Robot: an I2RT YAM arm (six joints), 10 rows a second.
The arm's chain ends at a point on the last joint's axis. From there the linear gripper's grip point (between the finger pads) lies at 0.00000 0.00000 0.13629 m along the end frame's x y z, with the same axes.
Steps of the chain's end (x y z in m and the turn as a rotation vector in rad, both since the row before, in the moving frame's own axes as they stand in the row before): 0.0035, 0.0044, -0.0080, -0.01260, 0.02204, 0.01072; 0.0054, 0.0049, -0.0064, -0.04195, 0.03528, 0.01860; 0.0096, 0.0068, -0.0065, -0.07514, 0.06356, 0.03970; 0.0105, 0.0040, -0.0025, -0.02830, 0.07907, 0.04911; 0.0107, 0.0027, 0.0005, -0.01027, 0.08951, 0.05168
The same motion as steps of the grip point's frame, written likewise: 0.0065, 0.0061, -0.0080, -0.01260, 0.02204, 0.01072; 0.0102, 0.0107, -0.0066, -0.04195, 0.03528, 0.01860; 0.0180, 0.0172, -0.0072, -0.07514, 0.06356, 0.03970; 0.0212, 0.0081, -0.0030, -0.02830, 0.07907, 0.04911; 0.0228, 0.0044, -0.0001, -0.01027, 0.08951, 0.05168
